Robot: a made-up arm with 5 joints. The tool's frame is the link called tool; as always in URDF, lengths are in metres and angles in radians.
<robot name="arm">
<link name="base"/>
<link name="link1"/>
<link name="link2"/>
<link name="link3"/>
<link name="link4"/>
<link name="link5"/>
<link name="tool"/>
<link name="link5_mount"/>
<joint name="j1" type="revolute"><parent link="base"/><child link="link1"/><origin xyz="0 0 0.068"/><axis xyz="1 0 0"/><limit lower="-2.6" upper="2.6"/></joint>
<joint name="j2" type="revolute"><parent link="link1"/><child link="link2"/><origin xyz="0.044 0.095 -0.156"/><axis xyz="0 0 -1"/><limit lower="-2.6" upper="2.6"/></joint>
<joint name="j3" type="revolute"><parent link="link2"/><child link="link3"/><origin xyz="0.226 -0.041 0.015"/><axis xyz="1 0 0"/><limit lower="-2.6" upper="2.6"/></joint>
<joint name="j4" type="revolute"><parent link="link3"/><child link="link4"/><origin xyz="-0.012 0.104 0.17"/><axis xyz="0 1 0"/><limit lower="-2.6" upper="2.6"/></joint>
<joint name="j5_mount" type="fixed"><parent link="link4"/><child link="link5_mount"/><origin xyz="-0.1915 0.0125 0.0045"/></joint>
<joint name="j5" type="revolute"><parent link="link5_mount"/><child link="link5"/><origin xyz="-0.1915 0.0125 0.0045"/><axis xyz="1 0 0"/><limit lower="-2.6" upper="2.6"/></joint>
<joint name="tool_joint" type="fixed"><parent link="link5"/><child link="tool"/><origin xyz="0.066 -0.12 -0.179"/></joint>
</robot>
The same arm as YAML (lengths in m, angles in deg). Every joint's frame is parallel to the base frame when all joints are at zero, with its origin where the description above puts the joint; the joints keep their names.
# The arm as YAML. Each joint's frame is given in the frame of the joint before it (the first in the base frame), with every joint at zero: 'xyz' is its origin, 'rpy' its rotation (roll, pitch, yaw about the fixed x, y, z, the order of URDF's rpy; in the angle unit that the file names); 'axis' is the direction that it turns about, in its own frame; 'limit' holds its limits. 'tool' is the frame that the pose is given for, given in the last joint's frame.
units:
  length: m
  angle: deg
joints:
  - name: j1
    type: revolute
    origin:
      xyz: [0.0, 0.0, 0.068]
      rpy: [0.0, 0.0, 0.0]
    axis: [1.0, 0.0, 0.0]
    limit:
      lower: -148.97
      upper: 148.97
  - name: j2
    type: revolute
    origin:
      xyz: [0.044, 0.095, -0.156]
      rpy: [0.0, 0.0, 0.0]
    axis: [0.0, 0.0, -1.0]
    limit:
      lower: -148.97
      upper: 148.97
  - name: j3
    type: revolute
    origin:
      xyz: [0.226, -0.041, 0.015]
      rpy: [0.0, 0.0, 0.0]
    axis: [1.0, 0.0, 0.0]
    limit:
      lower: -148.97
      upper: 148.97
  - name: j4
    type: revolute
    origin:
      xyz: [-0.012, 0.104, 0.17]
      rpy: [0.0, 0.0, 0.0]
    axis: [0.0, 1.0, 0.0]
    limit:
      lower: -148.97
      upper: 148.97
  - name: j5
    type: revolute
    origin:
      xyz: [-0.383, 0.025, 0.009]
      rpy: [0.0, 0.0, 0.0]
    axis: [1.0, 0.0, 0.0]
    limit:
      lower: -148.97
      upper: 148.97
tool:
  origin:
    xyz: [0.066, -0.12, -0.179]
    rpy: [0.0, 0.0, 0.0]

